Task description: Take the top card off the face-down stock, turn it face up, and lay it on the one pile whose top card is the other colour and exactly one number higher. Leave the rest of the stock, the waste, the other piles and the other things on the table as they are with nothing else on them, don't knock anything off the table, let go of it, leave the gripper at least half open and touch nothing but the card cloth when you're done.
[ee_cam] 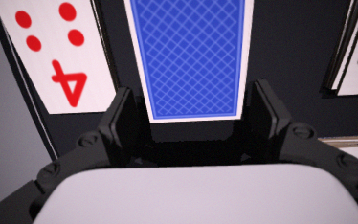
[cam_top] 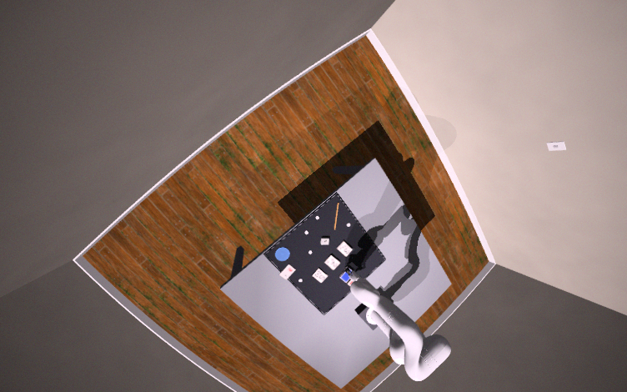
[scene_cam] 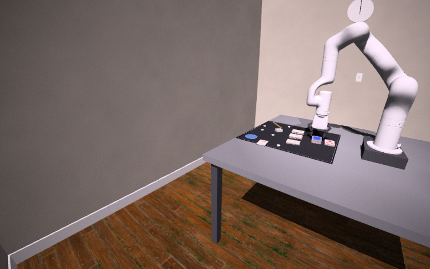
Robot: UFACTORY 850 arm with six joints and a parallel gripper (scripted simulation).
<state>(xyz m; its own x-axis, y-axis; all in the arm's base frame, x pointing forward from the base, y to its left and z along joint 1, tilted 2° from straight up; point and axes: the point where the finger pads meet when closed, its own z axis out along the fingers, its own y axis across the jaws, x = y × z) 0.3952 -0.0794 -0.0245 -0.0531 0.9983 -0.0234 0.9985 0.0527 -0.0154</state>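
The red 4 card lies 3 cm to the left of my hand and 2 cm below it. From my hand the other things lie so: black card cloth (18 cm ahead, 2 cm to the left, 5 cm below); red 4 (9 cm behind, 3 cm to the left, 3 cm below); black 2 (15 cm ahead, 3 cm to the left, 3 cm below).
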